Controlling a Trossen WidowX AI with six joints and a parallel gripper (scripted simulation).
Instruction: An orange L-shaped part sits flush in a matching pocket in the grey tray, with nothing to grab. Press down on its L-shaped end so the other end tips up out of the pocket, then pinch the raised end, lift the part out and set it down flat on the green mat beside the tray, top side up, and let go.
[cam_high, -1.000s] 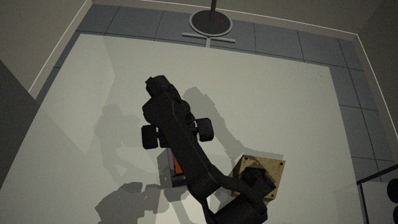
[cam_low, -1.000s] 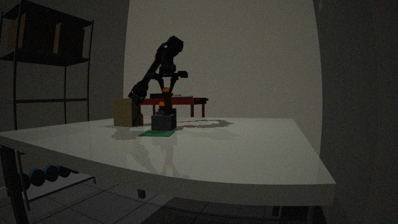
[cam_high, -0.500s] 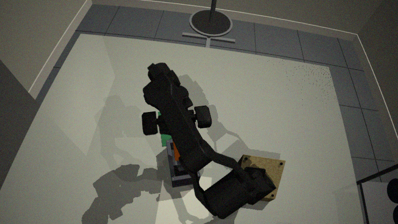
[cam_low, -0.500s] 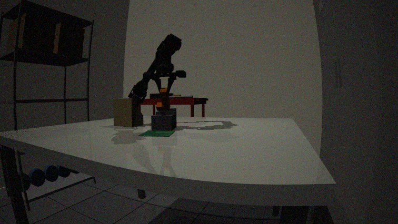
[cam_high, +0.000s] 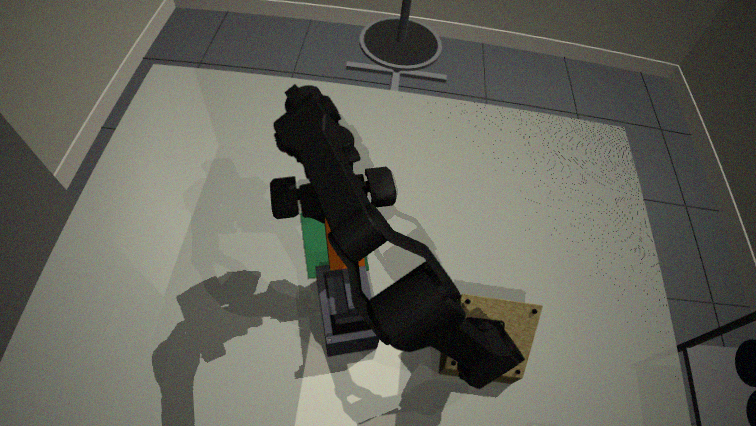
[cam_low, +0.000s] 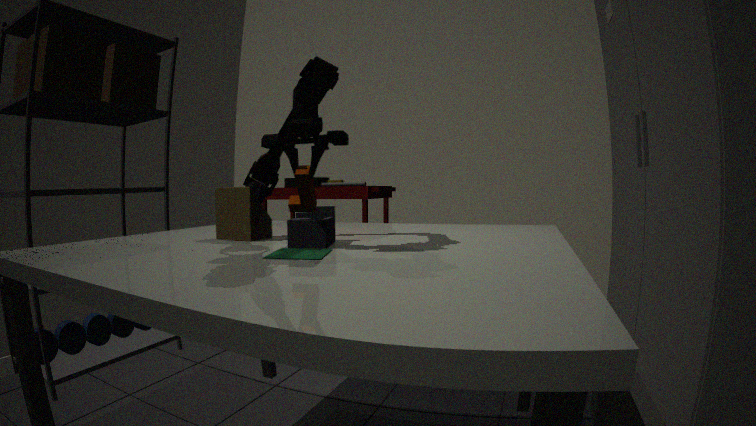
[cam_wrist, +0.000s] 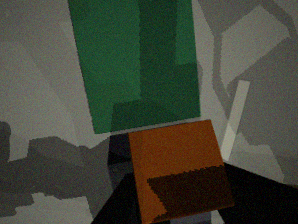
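Now: gripper tip 170 mm above the green mat, 40 mm to the left of it and 10 mm short of it. From my gripper tip the other things lie so: L-shaped part 30 mm to the left, 30 mm below, 20 mm behind.
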